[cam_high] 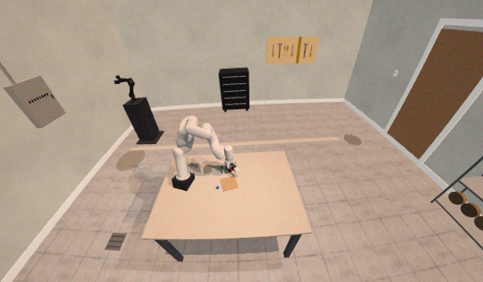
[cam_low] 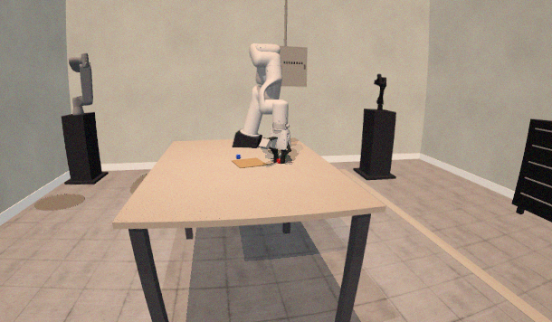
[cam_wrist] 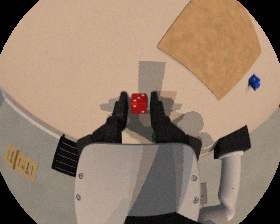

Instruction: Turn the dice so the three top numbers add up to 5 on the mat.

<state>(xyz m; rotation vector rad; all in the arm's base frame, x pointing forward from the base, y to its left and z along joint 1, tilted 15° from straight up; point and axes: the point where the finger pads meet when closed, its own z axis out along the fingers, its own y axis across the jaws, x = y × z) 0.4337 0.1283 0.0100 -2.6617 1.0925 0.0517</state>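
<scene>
Right now my hand is 1 cm above the red die. From my hand the other things lie so: green die 10 cm behind, 4 cm to the left, 1 cm below; then blue die 11 cm behind, 20 cm to the right, 1 cm below; then brown mat 1 cm behind, 15 cm to the right, 2 cm below.
</scene>
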